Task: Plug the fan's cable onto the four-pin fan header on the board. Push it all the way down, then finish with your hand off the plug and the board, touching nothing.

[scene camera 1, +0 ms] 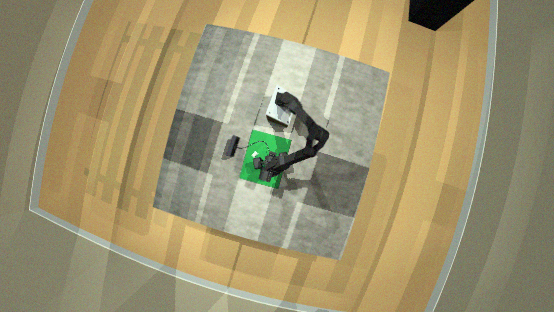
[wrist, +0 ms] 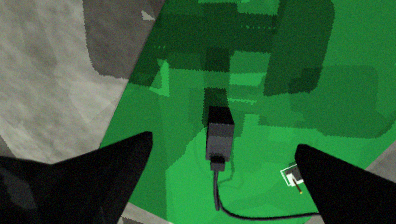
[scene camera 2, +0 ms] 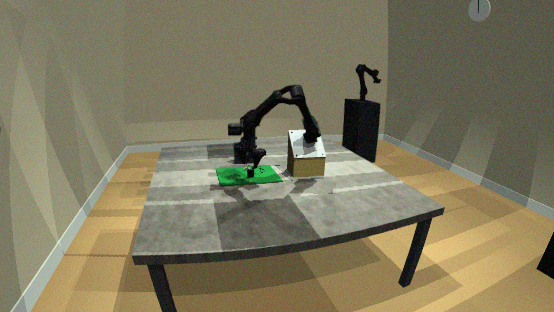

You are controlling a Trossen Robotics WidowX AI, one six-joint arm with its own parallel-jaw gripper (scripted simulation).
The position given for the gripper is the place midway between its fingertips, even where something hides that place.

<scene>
The gripper (wrist: pixel 223 144) is open, holding nothing. Also in view: a dark plug (wrist: pixel 220 130) and a green board (scene camera 1: pixel 276 144).
The green board is seen too in the wrist view (wrist: pixel 287 79).
</scene>
